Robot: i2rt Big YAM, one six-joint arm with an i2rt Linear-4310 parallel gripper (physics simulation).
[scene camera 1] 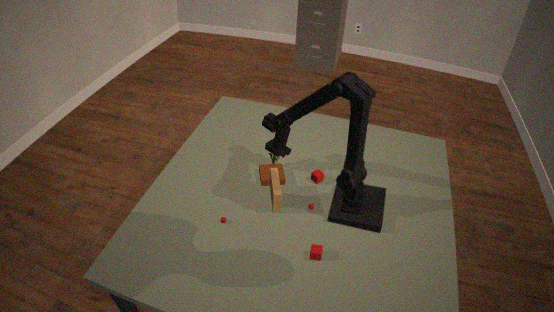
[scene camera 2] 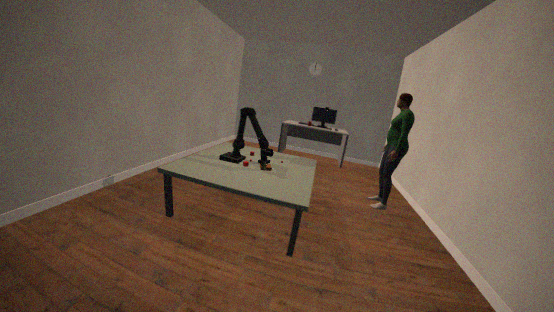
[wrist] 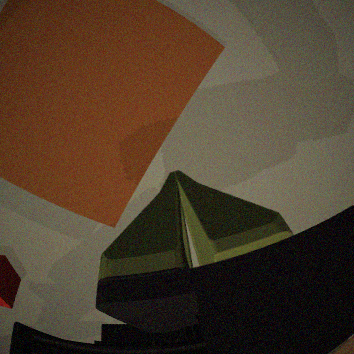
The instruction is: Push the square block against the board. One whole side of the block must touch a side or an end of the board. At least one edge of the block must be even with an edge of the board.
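Places are measured from the arm's base along level axes (x ahead, y left, z up), in centimetres.
Pixels of known places: gripper, between the fingertips: [scene camera 1: 273, 163] [scene camera 2: 264, 170] [wrist: 176, 179]; arm's base, origin of its link: [scene camera 1: 352, 202] [scene camera 2: 235, 156].
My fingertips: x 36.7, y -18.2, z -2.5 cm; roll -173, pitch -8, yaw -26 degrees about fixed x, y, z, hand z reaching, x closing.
Note:
For each thing: its middle in the pictures, then the offset to it from my fingertips. "*": a spot on its surface instead. Level surfaces: height alone.
- square block, middle of its body: [wrist: 67, 87] [scene camera 1: 271, 174] [scene camera 2: 265, 167] dx -0.9, dy +7.9, dz +0.5 cm
- board, middle of its body: [scene camera 1: 275, 190] dx -5.1, dy +20.3, dz +4.1 cm
- green table, height of its surface: dz -1.1 cm
- red cube, a spot on its surface: [wrist: 7, 282] * dx -19.2, dy +3.4, dz +0.9 cm
The square block [scene camera 1: 265, 175] [scene camera 2: 269, 168] [wrist: 90, 95] is orange-brown and lies flat on the table. The board [scene camera 1: 276, 192] is a long, narrow, light wood piece; in scene camera 1 its far end overlaps the block's near part, so whether they touch or have even edges cannot be told. The board does not show clearly in the scene camera 2 view or the wrist view. My gripper [scene camera 1: 274, 160] [wrist: 176, 179] is shut and empty, with green fingertips pointing down at the block's far side. In the wrist view the tips are beside one block corner; contact cannot be told.
Two red cubes [scene camera 1: 317, 176] [scene camera 1: 316, 252] and two tiny red cubes [scene camera 1: 311, 206] [scene camera 1: 223, 220] lie on the green table [scene camera 1: 380, 270] [scene camera 2: 220, 175]. The nearer-to-block large cube is between the block and the arm's base [scene camera 1: 370, 212]. Part of a red cube [wrist: 7, 282] shows in the wrist view.

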